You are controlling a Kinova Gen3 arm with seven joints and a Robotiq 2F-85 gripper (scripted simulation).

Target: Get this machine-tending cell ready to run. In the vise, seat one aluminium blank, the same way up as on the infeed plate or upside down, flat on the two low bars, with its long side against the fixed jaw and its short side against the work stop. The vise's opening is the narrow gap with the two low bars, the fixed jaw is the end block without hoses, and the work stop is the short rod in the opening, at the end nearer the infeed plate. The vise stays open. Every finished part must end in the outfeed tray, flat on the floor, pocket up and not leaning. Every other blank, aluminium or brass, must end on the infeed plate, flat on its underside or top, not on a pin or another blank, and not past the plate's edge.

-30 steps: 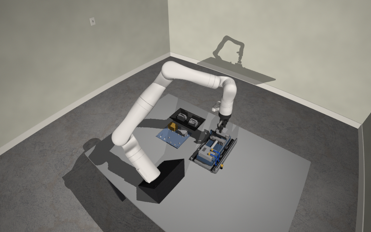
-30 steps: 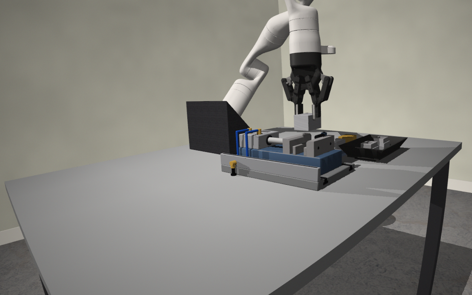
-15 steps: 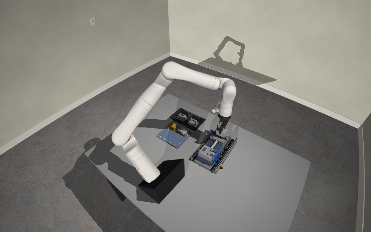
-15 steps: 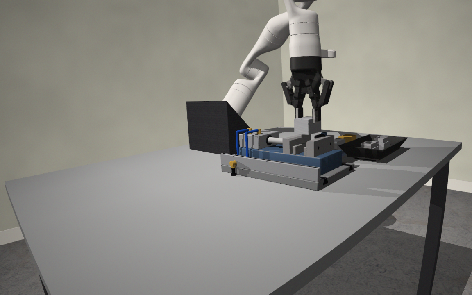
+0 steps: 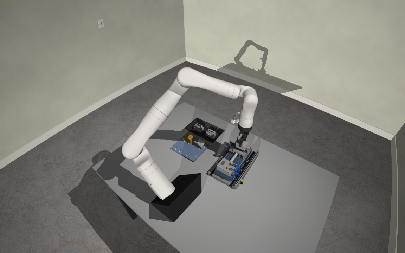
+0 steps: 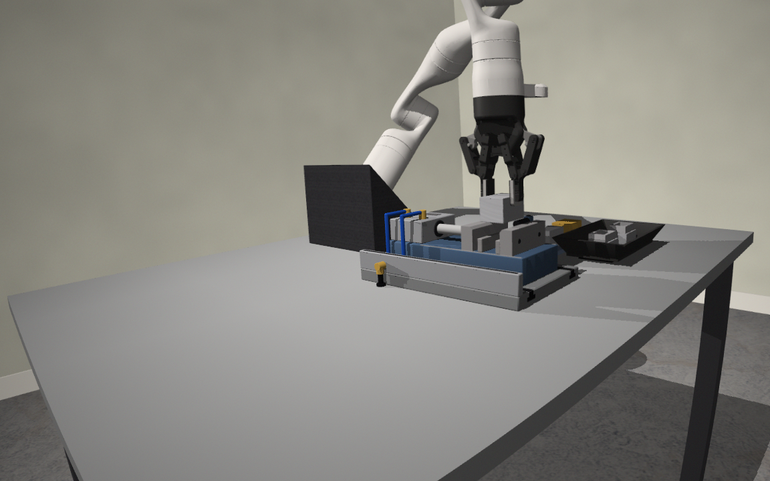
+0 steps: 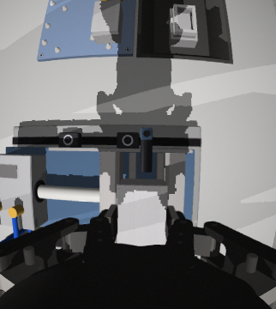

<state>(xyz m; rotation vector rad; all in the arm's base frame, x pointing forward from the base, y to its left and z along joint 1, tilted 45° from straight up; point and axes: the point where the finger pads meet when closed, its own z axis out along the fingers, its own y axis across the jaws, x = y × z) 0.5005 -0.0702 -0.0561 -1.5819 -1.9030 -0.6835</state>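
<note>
Right now my hand is 20 mm above the aluminium blank. From my hand the other things lie so: brass blank 340 mm to the left, 120 mm below, 110 mm behind.
</note>
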